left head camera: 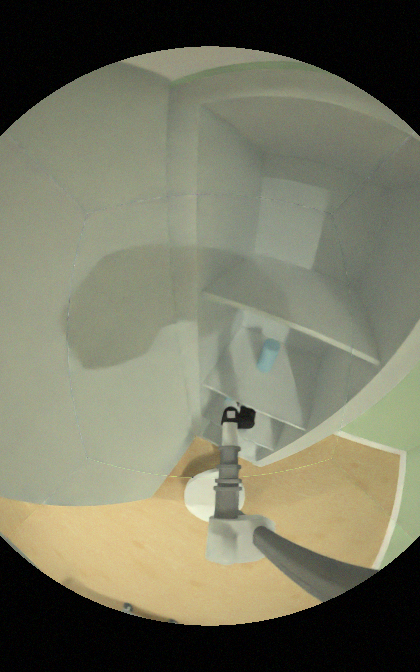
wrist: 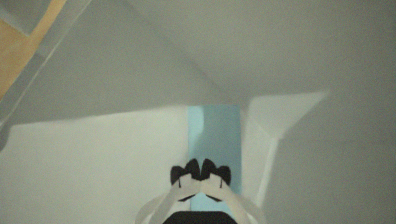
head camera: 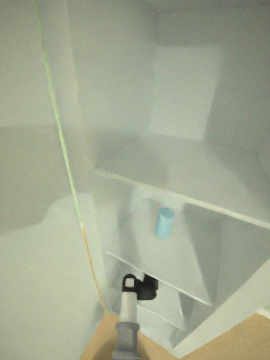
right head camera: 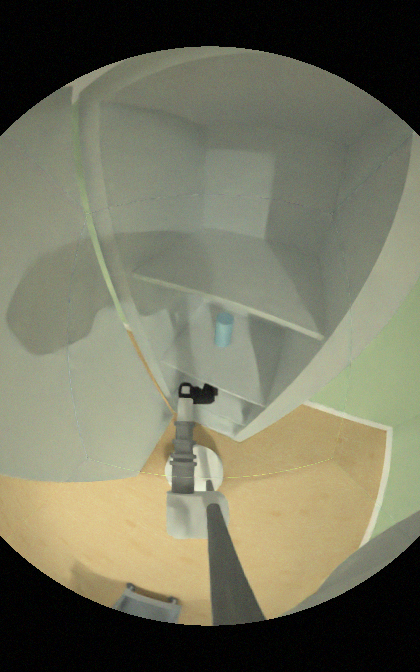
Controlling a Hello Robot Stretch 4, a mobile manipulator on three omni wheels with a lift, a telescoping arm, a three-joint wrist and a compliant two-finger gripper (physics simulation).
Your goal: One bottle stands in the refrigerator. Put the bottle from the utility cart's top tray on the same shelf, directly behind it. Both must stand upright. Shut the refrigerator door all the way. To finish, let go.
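Frame: origin at the robot's base, x left, y back, z up, level; millimetres.
Seen in the pictures: gripper, between the fingertips: (wrist: 200, 172).
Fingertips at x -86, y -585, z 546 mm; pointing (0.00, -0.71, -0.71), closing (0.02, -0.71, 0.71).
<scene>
A point is followed by its place in that frame.
A light blue bottle (head camera: 164, 224) @[x -142, y -560, z 982 mm] (left head camera: 268, 356) (right head camera: 223, 330) stands upright on a middle shelf (head camera: 185, 270) @[x -224, y -409, z 880 mm] of the refrigerator. In the wrist view a blue bottle (wrist: 220, 132) @[x -42, y -612, z 551 mm] rises upright behind the fingertips. A small blue patch (left head camera: 228, 399) beside the gripper, below that shelf's front edge, shows in the left head view; the shelf hides the rest. My gripper (wrist: 200, 172) @[x -86, y -585, z 546 mm] is shut, its fingertips nearly touching in front of the bottle, with nothing visible between them. The refrigerator door (head camera: 37, 265) @[x 261, y -304, z 1081 mm] (left head camera: 125, 410) (right head camera: 65, 410) stands open at the left.
An upper shelf edge (head camera: 175, 195) @[x -99, y -381, z 1293 mm] (left head camera: 300, 327) (right head camera: 235, 305) overhangs the bottle. The refrigerator's side wall (head camera: 220, 312) @[x -303, y -260, z 902 mm] is right of the gripper. Part of the grey utility cart (right head camera: 150, 606) shows at the bottom of the right head view; its top tray's contents cannot be made out.
</scene>
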